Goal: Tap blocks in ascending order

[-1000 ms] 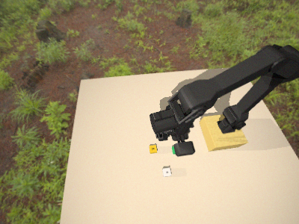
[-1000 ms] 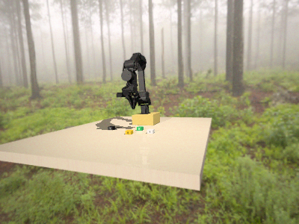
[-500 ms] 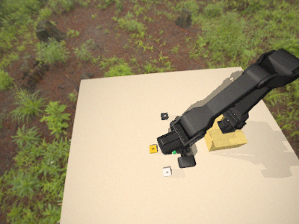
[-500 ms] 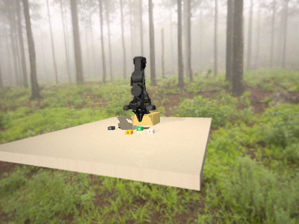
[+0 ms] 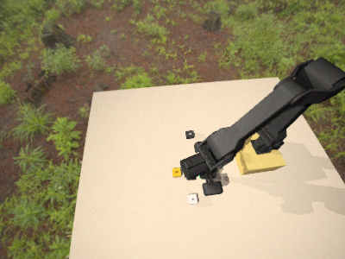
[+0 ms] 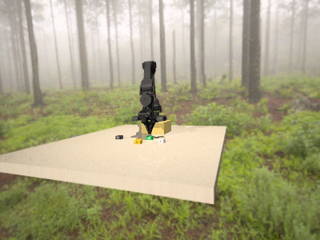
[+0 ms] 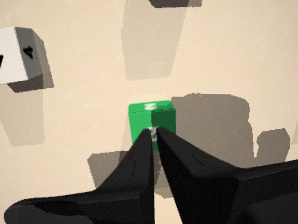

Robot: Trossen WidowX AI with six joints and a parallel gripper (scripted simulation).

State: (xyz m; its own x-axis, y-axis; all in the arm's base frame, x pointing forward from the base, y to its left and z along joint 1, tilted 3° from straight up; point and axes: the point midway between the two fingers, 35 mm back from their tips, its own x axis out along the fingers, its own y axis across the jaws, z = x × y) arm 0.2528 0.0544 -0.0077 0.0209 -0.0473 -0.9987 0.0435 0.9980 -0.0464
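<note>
Now: gripper tip 2 cm above the green block and 1 cm past it. The rest, counted from my gripper tip: black block 19 cm to the right, 2 cm below, 1 cm ahead; yellow block 10 cm ahead, 2 cm to the right, 2 cm below; white block 9 cm to the left, 6 cm ahead, 2 cm below.
</note>
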